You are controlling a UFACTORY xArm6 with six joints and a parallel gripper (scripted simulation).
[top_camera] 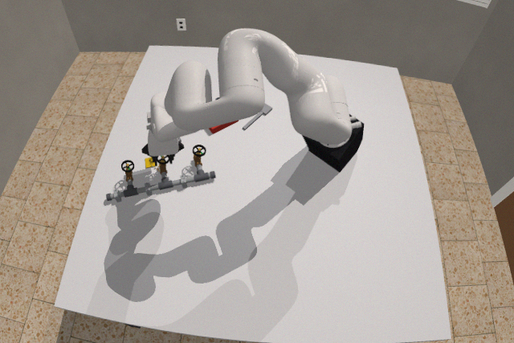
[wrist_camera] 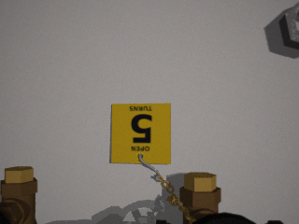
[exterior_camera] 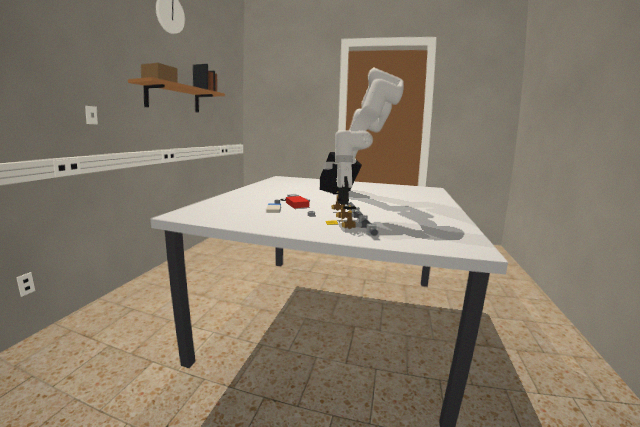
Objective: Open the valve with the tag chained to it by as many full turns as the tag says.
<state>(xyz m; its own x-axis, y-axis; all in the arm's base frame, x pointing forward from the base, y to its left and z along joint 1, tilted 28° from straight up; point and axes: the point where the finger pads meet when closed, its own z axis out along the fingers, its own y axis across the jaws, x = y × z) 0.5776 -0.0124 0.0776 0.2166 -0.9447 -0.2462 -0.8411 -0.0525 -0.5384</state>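
The yellow tag lies 8 cm below my hand, 6 cm ahead of it and 3 cm to the right of it. Also, from my hand: red box (23 cm to the right, 20 cm behind, 7 cm below); grey nut (14 cm to the right, 8 cm below, 3 cm behind); blue block (32 cm to the right, 8 cm below, 8 cm behind).
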